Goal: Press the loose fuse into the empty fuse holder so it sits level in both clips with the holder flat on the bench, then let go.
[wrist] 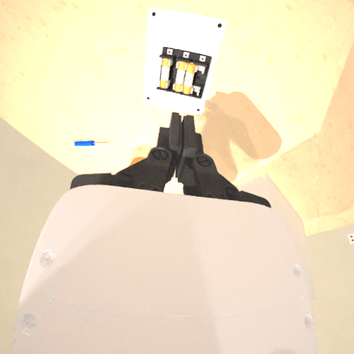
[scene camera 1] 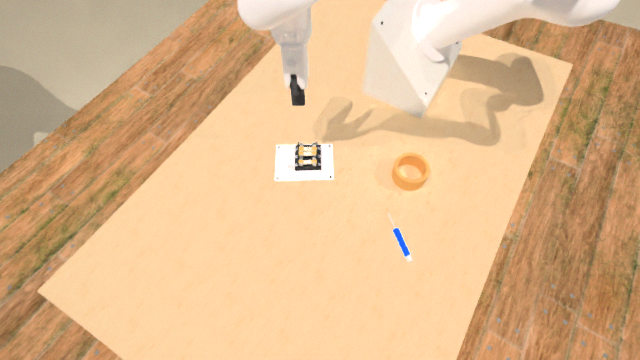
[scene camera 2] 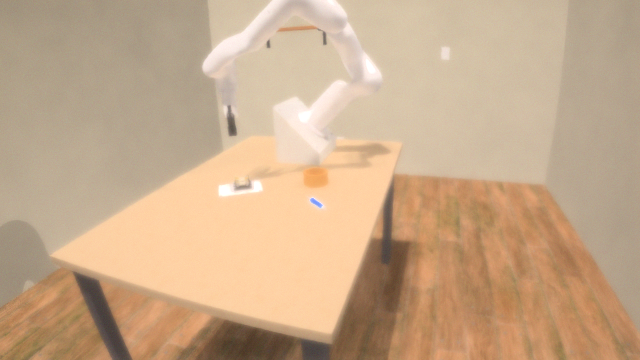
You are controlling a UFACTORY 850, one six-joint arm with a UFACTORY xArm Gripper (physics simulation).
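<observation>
The black three-bay fuse holder (scene camera 1: 308, 168) (scene camera 2: 242, 187) (wrist: 194, 56) sits on a white plate (scene camera 1: 285, 172) (scene camera 2: 226, 190) (wrist: 185, 30) lying on the bench. In the wrist view, one fuse (wrist: 165, 73) is in the left bay and another fuse (wrist: 180, 76) is in the middle bay. The loose fuse (wrist: 189, 79) lies close against the middle one, beside the right bay's clips (wrist: 197, 91), which show bare. Whether it touches the holder's floor is too small to tell. My gripper (scene camera 1: 298, 103) (scene camera 2: 232, 134) (wrist: 178, 129) is shut and empty, well above the bench and behind the plate in scene camera 1.
An orange ring-shaped bowl (scene camera 1: 410, 185) (scene camera 2: 315, 178) stands right of the plate in scene camera 1. A blue-handled screwdriver (scene camera 1: 401, 242) (scene camera 2: 316, 203) (wrist: 84, 143) lies in front of it. The robot's white base (scene camera 1: 395, 75) (scene camera 2: 295, 140) stands at the back of the bench.
</observation>
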